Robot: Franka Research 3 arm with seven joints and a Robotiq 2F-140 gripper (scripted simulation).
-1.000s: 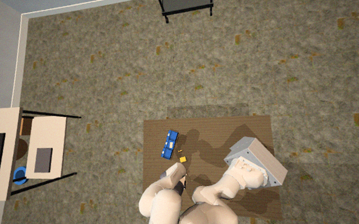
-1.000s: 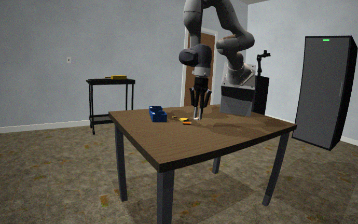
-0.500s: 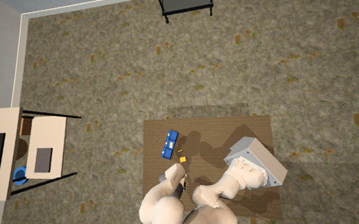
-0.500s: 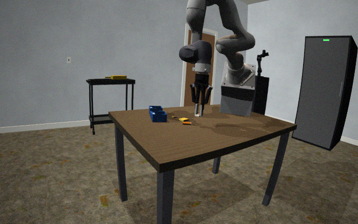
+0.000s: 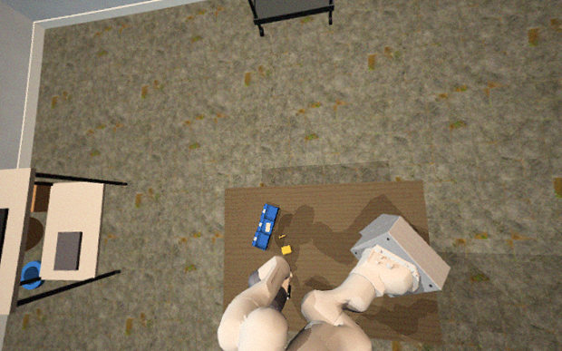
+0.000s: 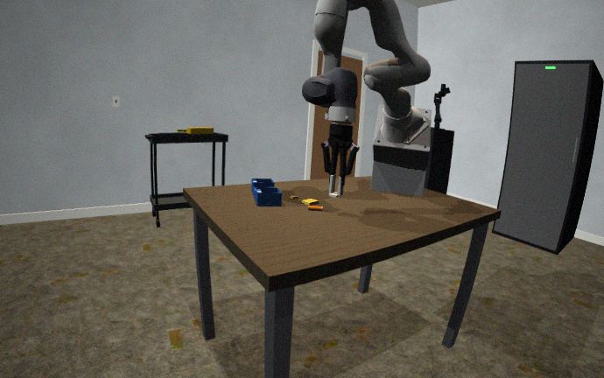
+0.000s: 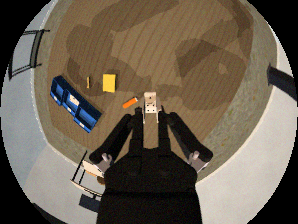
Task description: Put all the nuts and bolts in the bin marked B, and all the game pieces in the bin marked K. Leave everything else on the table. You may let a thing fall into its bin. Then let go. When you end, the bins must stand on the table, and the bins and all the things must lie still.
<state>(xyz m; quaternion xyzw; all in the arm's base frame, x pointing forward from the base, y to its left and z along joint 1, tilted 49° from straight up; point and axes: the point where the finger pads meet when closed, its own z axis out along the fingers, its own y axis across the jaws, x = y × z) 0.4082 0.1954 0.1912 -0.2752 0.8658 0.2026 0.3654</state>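
Right now the pale beige piece is 30 mm below my hand. Also, from my hand: yellow block 120 mm to the right, 90 mm below, 60 mm ahead; then orange piece 90 mm below, 60 mm ahead, 30 mm to the right; then thin tan bolt 170 mm to the right, 110 mm ahead, 90 mm below.
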